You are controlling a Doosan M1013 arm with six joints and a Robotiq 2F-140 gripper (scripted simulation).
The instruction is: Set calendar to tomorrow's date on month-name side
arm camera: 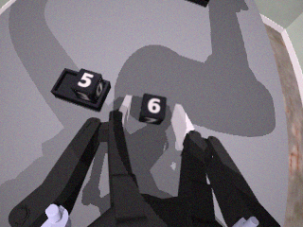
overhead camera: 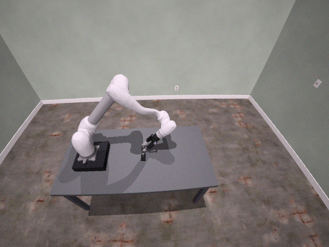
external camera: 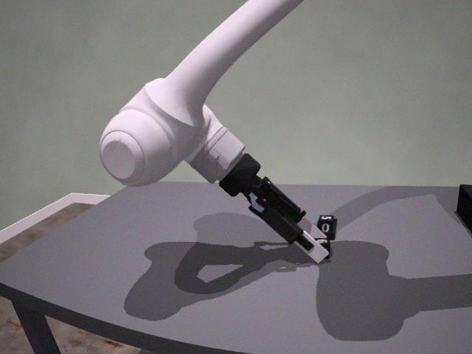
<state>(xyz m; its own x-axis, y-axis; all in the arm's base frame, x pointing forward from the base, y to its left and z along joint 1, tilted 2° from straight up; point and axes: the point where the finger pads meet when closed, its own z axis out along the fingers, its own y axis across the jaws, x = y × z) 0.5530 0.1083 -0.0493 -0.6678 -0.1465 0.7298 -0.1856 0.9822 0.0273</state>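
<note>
The black number cube lies 20 mm below my hand and 20 mm behind it. The rest, counted from my hand: tray 110 mm to the right, 30 mm below, 20 mm behind.
</note>
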